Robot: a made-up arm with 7 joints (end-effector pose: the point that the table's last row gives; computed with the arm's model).
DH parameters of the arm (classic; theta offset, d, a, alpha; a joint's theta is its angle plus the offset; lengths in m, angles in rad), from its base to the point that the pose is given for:
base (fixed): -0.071 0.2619 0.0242 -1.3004
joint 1: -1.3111 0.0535 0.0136 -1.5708
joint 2: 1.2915 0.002 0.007 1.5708
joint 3: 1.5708 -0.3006 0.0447 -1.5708
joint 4: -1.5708 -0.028 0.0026 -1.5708
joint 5: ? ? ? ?
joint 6: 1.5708 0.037 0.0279 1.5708
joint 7: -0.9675 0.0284 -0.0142 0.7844
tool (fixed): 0.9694 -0.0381 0 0
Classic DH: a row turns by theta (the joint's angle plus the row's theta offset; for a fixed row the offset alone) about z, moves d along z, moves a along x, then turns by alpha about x.
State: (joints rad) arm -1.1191 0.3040 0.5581 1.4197 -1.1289 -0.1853 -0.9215
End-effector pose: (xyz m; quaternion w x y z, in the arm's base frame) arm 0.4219 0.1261 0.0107 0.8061 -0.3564 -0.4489 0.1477
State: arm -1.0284 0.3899 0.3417 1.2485 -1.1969 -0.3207 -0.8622
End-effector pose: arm 0.4142 0.1748 0.0192 0.8227 -0.2252 -0.5066 0.1253
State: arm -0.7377 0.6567 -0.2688 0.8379 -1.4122 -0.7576 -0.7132
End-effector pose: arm 0.3545 0.2504 0.0169 0.8096 0.0227 -0.5862 0.0192
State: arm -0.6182 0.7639 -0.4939 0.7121 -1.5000 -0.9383 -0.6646
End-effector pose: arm 0.3133 0.2692 0.0010 0.8091 0.0679 -0.5835 -0.0177
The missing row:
joint 5: 0 0.1334 0.0005 1.5708
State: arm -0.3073 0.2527 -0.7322 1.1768 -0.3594 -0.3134 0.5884
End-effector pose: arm 0.1497 0.1049 -0.1521 0.8768 0.4658 0.0732 -0.0945
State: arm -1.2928 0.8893 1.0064 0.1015 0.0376 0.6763 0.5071
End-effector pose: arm 0.2173 0.3645 0.3536 0.6012 0.2009 -0.3346 0.6973
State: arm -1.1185 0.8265 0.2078 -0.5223 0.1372 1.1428 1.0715
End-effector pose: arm 0.2540 0.1939 0.3408 0.4727 0.4766 -0.3331 0.6621
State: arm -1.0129 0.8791 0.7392 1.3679 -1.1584 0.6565 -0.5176
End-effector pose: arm 0.3522 0.3472 0.0943 0.8326 -0.4264 -0.2797 0.2161
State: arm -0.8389 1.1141 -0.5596 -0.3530 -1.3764 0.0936 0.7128
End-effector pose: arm 0.3427 0.2005 0.1707 0.9416 0.1404 -0.3047 -0.0282
